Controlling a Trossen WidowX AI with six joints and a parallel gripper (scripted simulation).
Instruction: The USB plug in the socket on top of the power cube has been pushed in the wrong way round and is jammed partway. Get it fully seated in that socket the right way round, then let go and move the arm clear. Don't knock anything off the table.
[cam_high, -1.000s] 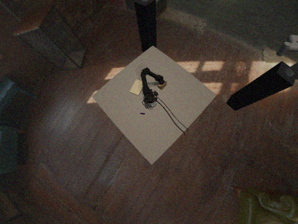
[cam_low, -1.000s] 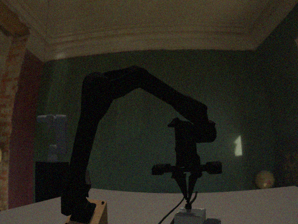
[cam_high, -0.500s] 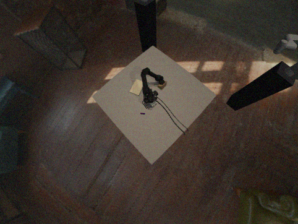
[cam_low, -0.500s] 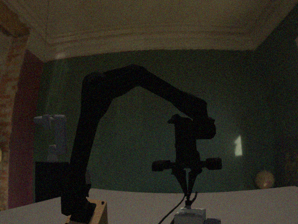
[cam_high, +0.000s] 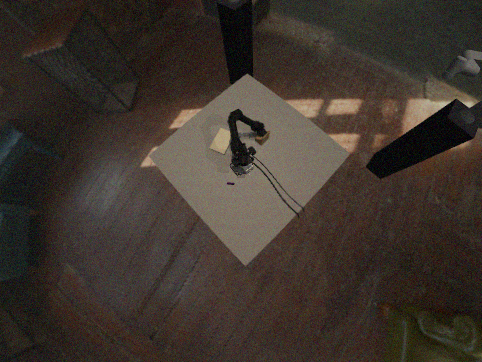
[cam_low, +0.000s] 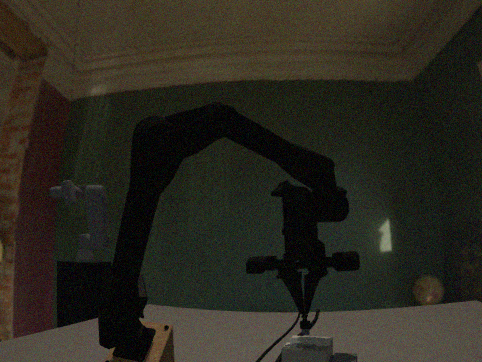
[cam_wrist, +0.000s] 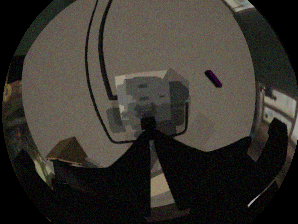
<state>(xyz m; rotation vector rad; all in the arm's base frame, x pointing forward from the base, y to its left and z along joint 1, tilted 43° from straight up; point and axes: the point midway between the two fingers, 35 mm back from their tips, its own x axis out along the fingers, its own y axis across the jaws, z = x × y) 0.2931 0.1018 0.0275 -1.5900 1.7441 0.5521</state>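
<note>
Now: the dark USB plug 20 mm below my gripper tip. Also, from my gripper tip: purple object (190 mm ahead, 120 mm below, 10 mm to the left); then tan sheet (310 mm to the right, 120 mm below, 40 mm behind).
</note>
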